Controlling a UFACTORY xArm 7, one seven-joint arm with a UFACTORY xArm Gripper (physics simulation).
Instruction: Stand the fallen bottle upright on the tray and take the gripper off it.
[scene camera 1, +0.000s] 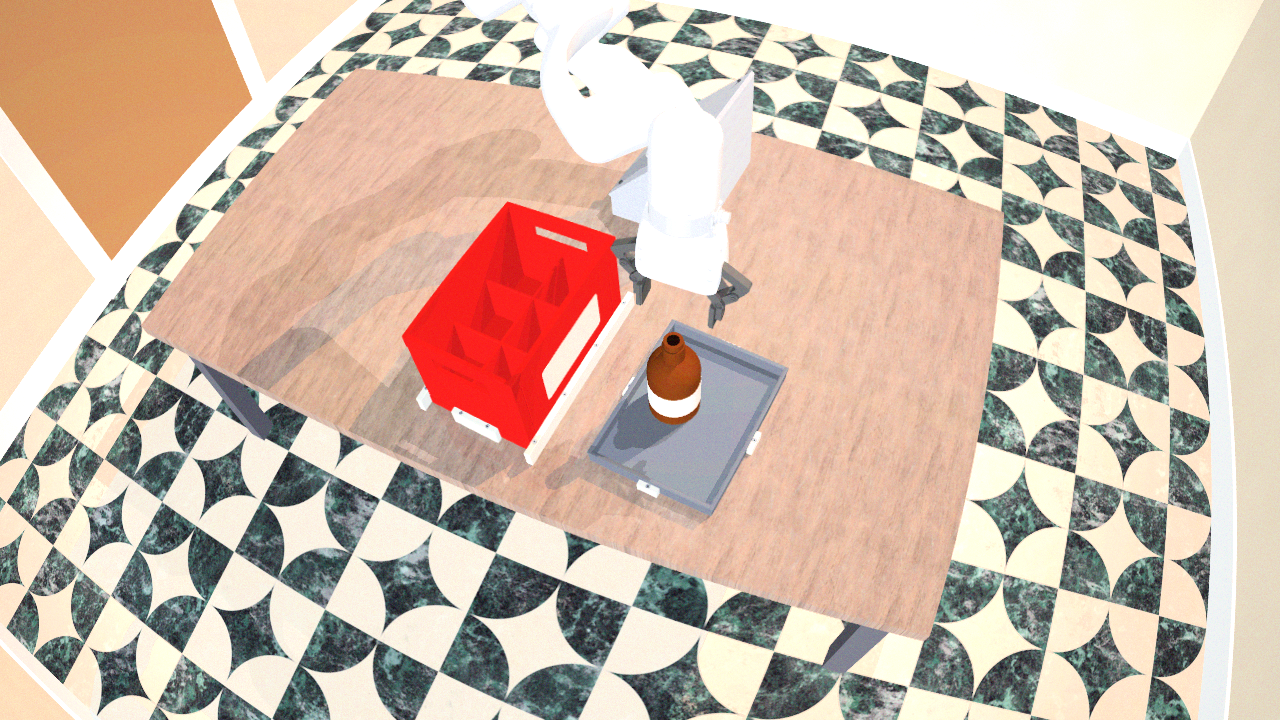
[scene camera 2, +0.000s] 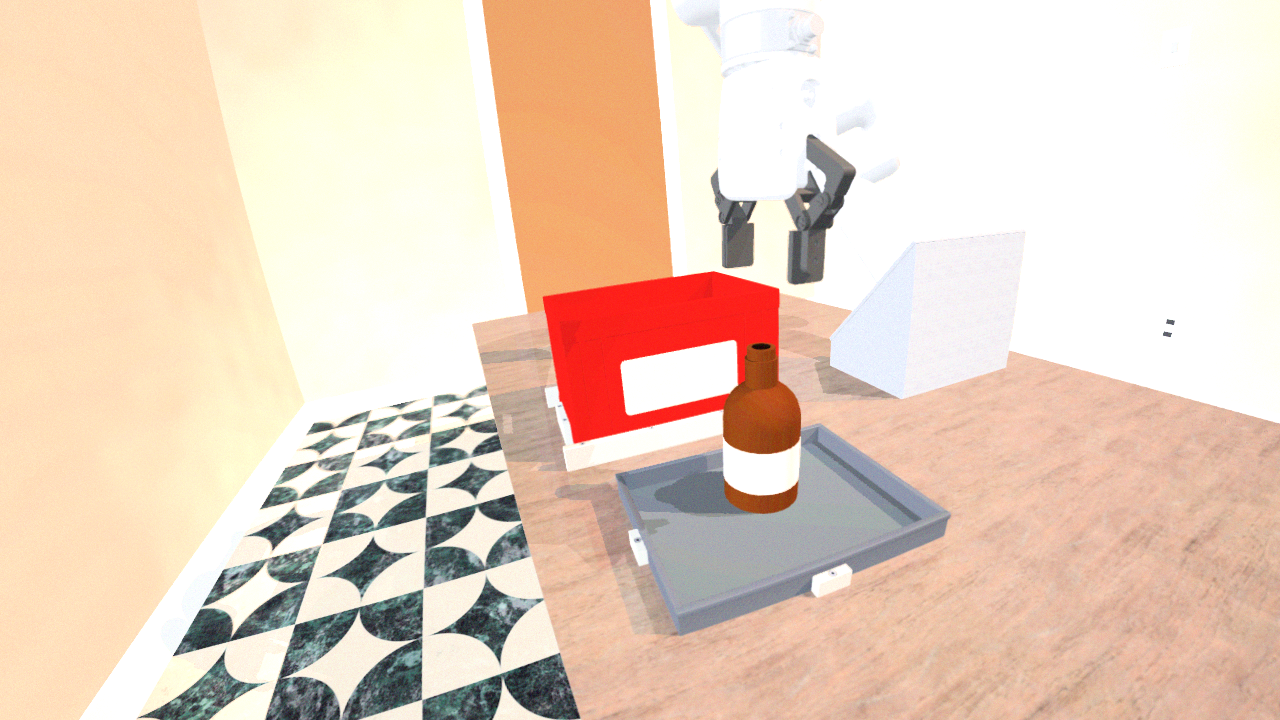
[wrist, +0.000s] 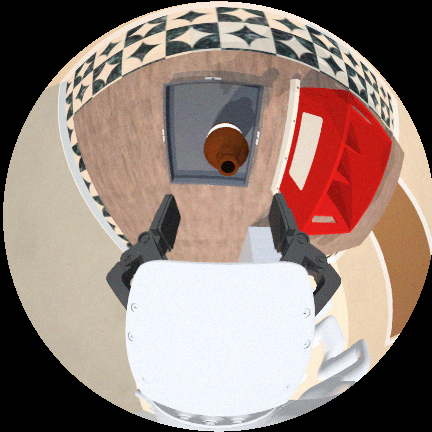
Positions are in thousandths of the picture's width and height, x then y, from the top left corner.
Scene:
my gripper: scene camera 1 530, 428; scene camera 2 600, 381; wrist 517, 473
brown bottle: scene camera 1 526, 513; scene camera 2 595, 578; wrist 522, 344

